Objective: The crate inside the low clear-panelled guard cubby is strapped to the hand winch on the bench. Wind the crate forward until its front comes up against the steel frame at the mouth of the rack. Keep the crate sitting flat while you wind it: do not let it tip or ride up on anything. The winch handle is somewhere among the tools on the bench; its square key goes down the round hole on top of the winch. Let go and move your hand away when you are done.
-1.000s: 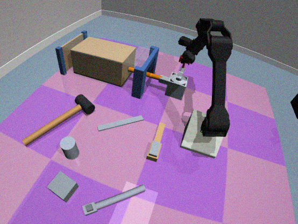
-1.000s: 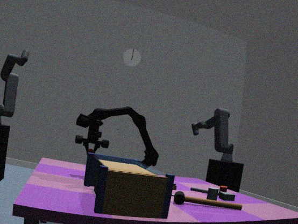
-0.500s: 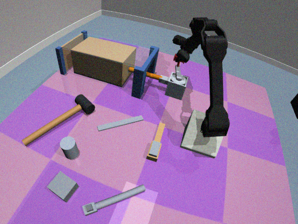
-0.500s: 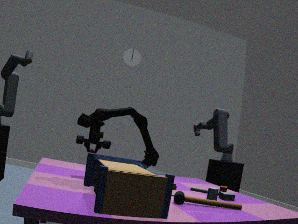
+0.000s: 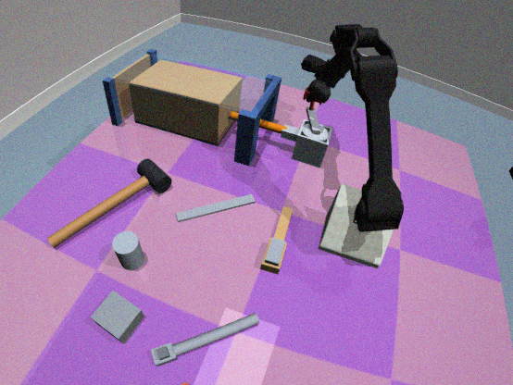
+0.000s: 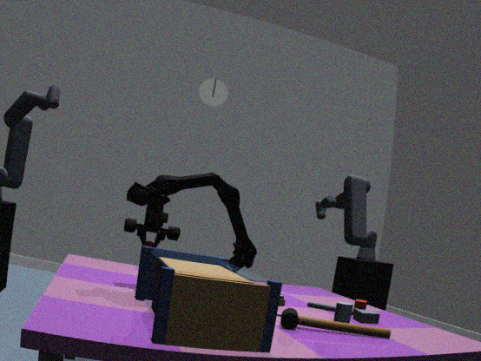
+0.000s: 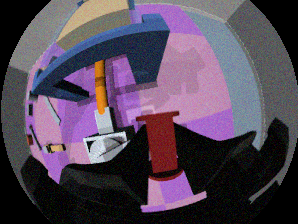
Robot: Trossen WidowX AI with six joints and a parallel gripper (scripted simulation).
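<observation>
My gripper tip is 3 cm past the grey crank handle, 4 cm to the right of it and 3 cm above it. Round my gripper tip: grey winch 7 cm behind, 9 cm to the left, 10 cm below; blue frame 11 cm ahead, 10 cm to the left, 3 cm below; red knob 1 cm behind.
</observation>
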